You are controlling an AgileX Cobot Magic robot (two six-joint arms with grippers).
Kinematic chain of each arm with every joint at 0, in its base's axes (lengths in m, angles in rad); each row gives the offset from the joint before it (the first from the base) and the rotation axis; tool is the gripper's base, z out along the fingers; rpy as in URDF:
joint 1: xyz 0 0 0.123 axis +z
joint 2: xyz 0 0 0 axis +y
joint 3: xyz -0.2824 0 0.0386 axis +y
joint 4: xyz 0.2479 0 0.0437 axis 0.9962 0 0.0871
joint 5: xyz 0 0 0 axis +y
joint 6: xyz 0.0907 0 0.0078 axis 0.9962 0 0.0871
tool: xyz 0 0 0 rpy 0 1.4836 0
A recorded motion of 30 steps. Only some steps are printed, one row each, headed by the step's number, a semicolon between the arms.
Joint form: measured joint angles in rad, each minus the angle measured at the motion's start. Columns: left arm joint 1, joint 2, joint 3, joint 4, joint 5, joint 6; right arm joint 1, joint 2, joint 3, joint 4, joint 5, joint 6.
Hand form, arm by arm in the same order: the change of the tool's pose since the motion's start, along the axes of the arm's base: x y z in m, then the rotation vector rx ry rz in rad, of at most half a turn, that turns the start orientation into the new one. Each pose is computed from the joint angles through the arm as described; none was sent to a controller.
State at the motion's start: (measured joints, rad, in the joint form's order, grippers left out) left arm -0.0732 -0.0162 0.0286 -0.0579 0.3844 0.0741; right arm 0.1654 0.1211 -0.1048 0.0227 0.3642 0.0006
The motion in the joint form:
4: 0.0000 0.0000 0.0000 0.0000 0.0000 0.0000; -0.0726 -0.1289 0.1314 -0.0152 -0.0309 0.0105
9: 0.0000 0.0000 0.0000 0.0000 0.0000 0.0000; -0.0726 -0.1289 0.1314 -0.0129 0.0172 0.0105
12: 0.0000 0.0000 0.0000 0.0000 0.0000 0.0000; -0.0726 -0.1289 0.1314 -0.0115 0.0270 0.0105
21: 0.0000 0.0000 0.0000 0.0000 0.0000 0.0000; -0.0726 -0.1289 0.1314 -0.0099 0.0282 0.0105
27: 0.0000 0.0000 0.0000 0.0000 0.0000 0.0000; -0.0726 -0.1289 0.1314 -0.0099 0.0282 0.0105
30: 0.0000 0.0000 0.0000 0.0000 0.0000 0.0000; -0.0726 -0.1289 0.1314 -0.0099 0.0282 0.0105
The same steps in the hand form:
4: 0.0000 0.0000 0.0000 0.0000 0.0000 0.0000; -0.0055 -0.0054 -0.0342 -0.0013 -0.0288 -0.0770
9: 0.0000 0.0000 0.0000 0.0000 0.0000 0.0000; -0.0068 -0.0054 -0.0384 -0.0054 0.0192 -0.0764
12: 0.0000 0.0000 0.0000 0.0000 0.0000 0.0000; -0.0071 -0.0054 -0.0392 -0.0053 0.0291 -0.0761
21: 0.0000 0.0000 0.0000 0.0000 0.0000 0.0000; -0.0071 -0.0053 -0.0393 -0.0039 0.0305 -0.0760
27: 0.0000 0.0000 0.0000 0.0000 0.0000 0.0000; -0.0071 -0.0053 -0.0393 -0.0039 0.0305 -0.0760
30: 0.0000 0.0000 0.0000 0.0000 0.0000 0.0000; -0.0071 -0.0053 -0.0393 -0.0039 0.0305 -0.0760

